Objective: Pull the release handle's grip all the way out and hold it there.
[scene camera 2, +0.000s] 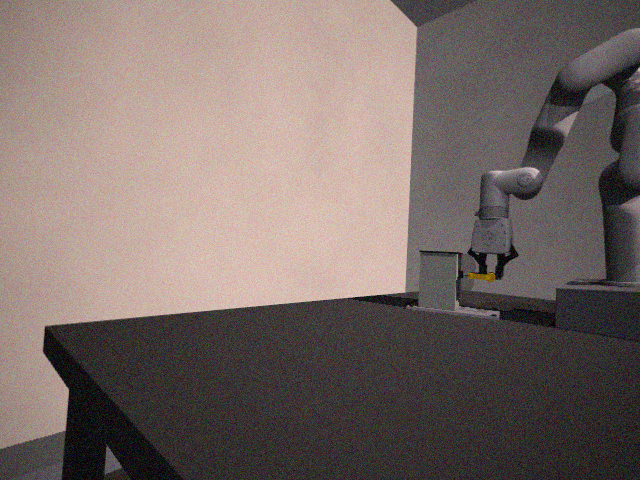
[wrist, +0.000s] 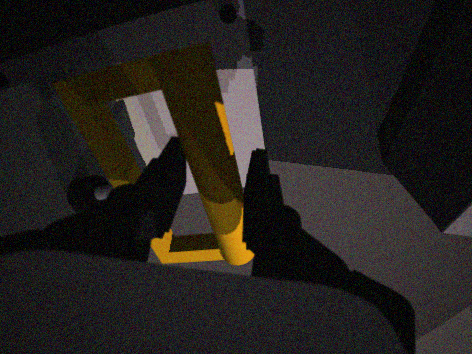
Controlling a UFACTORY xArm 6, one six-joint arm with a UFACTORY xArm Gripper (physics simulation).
The pictures show: the gripper and a base plate.
The gripper also shows in the wrist view.
